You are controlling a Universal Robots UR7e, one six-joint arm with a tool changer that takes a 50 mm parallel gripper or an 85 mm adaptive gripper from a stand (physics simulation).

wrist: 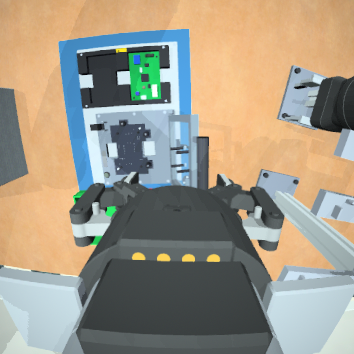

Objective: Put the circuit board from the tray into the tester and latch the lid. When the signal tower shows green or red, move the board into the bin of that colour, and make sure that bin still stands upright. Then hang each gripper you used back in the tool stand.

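Frame: origin at the arm's base, x back, y right, z up, level; metres.
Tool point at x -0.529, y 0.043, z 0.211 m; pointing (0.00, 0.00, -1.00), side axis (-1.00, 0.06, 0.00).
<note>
Pixels of each thing's top centre, then the offset from my tool point to it. "spot": a spot on its surface instead.
- green circuit board, middle of its top: [143, 75] dy -0.165, dx +0.073, dz -0.472 m
- black tray, surface spot: [122, 101] spot: dy -0.107, dx +0.129, dz -0.471 m
- tester, surface spot: [160, 122] spot: dy -0.054, dx +0.037, dz -0.439 m
- plate, surface spot: [288, 109] spot: dy -0.080, dx -0.289, dz -0.488 m
- light rail, surface spot: [315, 227] spot: dy +0.149, dx -0.274, dz -0.295 m
The green circuit board [145, 76] lies in the right part of the black tray [122, 101], in the upper left of the wrist view. Below the tray is the tester [160, 122], a grey plate with a dark, empty nest [131, 150]. Its lid [193, 131] stands open on the right side, with a dark bar [202, 162] beside it. My gripper [177, 179], the adaptive one, is open and empty, its fingertips wide apart near the tester's lower edge in the view. Green bin parts [78, 196] show behind its left finger. The signal tower's light cannot be made out.
A blue base [183, 75] lies under tray and tester. At the right, a dark gripper [331, 102] sits by a grey stand plate [288, 109]. More stand parts, including a light rail [315, 227], are at the lower right. A dark grey block [10, 137] is at the left edge.
</note>
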